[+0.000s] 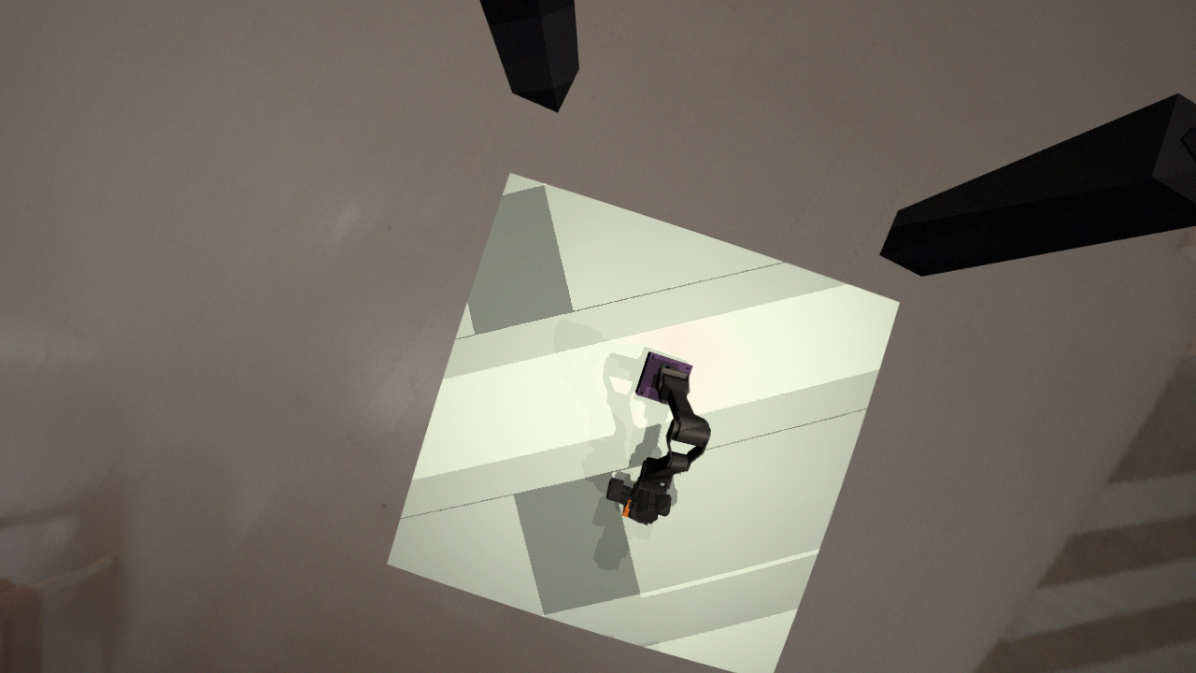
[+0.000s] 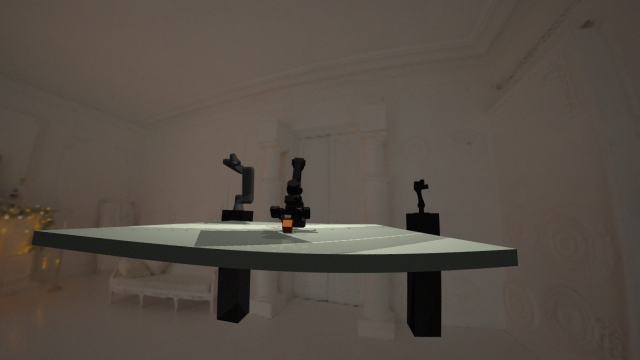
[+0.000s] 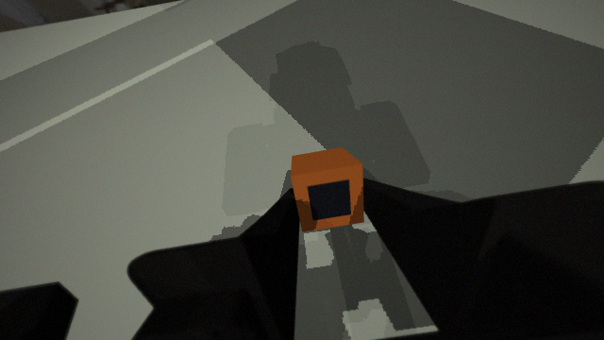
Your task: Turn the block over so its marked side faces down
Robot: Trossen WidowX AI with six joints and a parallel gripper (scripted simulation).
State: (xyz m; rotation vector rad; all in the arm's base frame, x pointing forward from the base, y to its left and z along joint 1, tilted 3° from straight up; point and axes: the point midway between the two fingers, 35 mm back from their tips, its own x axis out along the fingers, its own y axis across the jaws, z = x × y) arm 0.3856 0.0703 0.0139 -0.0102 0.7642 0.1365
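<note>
The block lies right at my gripper tip.
</note>
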